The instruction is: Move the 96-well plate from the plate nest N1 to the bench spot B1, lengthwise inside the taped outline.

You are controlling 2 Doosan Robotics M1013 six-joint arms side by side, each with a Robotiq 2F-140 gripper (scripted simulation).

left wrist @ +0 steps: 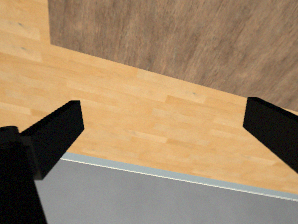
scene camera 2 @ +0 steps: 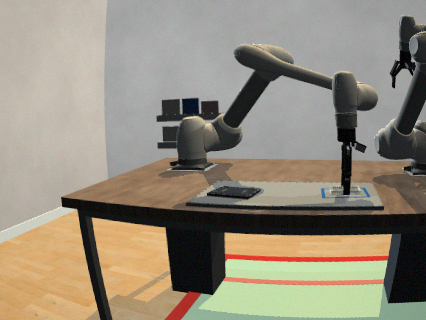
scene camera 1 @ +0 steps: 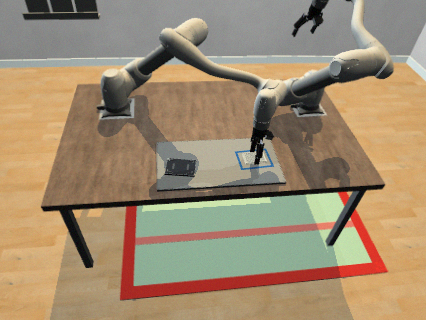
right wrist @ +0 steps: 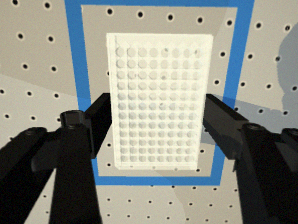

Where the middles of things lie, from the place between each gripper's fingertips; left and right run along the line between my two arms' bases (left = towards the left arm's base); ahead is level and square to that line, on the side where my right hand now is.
Now: right hand (scene camera 2: 345, 191) 2 cm above the white 96-well plate (right wrist: 172, 69).
The white 96-well plate lies 700 mm ahead of my left hand, 390 mm to the right of it and 440 mm below it.
